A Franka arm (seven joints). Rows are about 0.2 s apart.
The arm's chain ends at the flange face. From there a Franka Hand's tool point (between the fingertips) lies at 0.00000 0.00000 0.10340 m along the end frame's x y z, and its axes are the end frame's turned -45 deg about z.
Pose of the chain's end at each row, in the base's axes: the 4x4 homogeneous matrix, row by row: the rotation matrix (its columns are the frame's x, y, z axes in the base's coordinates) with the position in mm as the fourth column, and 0 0 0 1 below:
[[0.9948 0.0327 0.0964 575.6], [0.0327 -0.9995 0.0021 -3.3], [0.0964 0.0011 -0.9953 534.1], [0 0 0 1]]
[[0.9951 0.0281 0.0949 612.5], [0.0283 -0.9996 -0.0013 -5.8], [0.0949 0.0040 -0.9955 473.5], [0 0 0 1]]
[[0.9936 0.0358 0.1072 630.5], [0.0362 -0.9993 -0.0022 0.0], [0.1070 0.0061 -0.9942 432.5], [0 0 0 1]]
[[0.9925 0.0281 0.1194 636.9], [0.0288 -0.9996 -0.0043 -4.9], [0.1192 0.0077 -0.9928 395.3], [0 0 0 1]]
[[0.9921 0.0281 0.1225 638.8], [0.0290 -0.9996 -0.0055 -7.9], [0.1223 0.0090 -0.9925 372.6], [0 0 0 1]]
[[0.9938 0.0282 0.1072 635.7], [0.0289 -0.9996 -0.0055 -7.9], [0.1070 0.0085 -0.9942 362.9], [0 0 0 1]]
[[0.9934 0.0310 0.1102 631.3], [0.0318 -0.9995 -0.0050 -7.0], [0.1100 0.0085 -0.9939 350.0], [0 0 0 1]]
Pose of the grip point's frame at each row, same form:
[[0.6803 0.7266 0.0964 585.6], [0.7299 -0.6836 0.0021 -3.1], [0.0674 0.0689 -0.9953 431.2], [0 0 0 1]]
[[0.6838 0.7235 0.0949 622.3], [0.7268 -0.6868 -0.0013 -5.9], [0.0643 0.0699 -0.9955 370.6], [0 0 0 1]]
[[0.6773 0.7279 0.1072 641.6], [0.7322 -0.6810 -0.0022 -0.2], [0.0713 0.0800 -0.9942 329.7], [0 0 0 1]]
[[0.6819 0.7217 0.1194 649.2], [0.7272 -0.6865 -0.0043 -5.3], [0.0788 0.0897 -0.9928 292.6], [0 0 0 1]]
[[0.6817 0.7214 0.1225 651.5], [0.7273 -0.6863 -0.0055 -8.5], [0.0801 0.0928 -0.9925 270.0], [0 0 0 1]]
[[0.6828 0.7227 0.1072 646.8], [0.7273 -0.6864 -0.0055 -8.5], [0.0697 0.0817 -0.9942 260.1], [0 0 0 1]]
[[0.6805 0.7244 0.1102 642.7], [0.7292 -0.6843 -0.0050 -7.5], [0.0718 0.0838 -0.9939 247.2], [0 0 0 1]]

